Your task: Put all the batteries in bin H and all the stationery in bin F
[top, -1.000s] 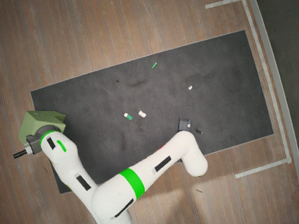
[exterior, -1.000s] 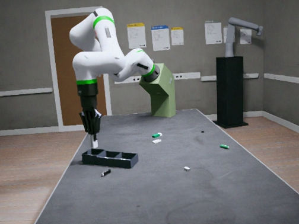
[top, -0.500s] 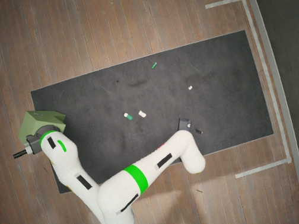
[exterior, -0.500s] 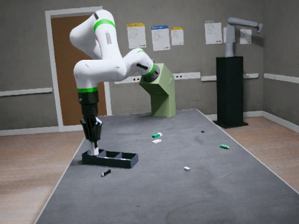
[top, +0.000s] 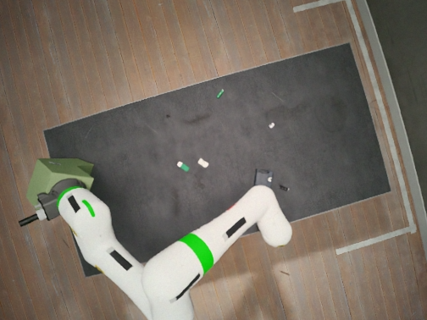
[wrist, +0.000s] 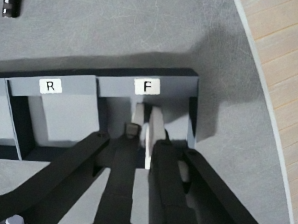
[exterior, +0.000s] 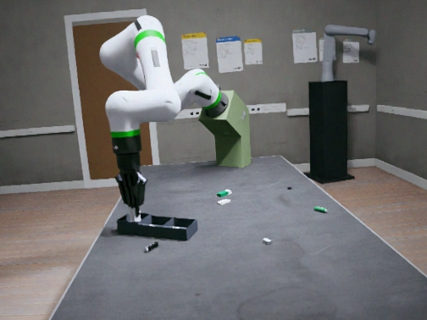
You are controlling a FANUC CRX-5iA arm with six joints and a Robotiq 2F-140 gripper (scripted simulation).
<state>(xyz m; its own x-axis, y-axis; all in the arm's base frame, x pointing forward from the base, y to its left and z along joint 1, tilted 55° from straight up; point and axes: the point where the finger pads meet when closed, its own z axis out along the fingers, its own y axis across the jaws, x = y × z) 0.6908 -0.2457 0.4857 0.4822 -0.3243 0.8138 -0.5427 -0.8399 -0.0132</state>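
Now: the tray 5 cm ahead of my hand, 6 cm to the left of it and 3 cm below it. Round my hand: black battery: 18 cm ahead, 3 cm to the left, 4 cm below; green-and-white block: 25 cm behind, 39 cm to the left, 4 cm below; white eraser-like piece: 14 cm behind, 35 cm to the left, 4 cm below.
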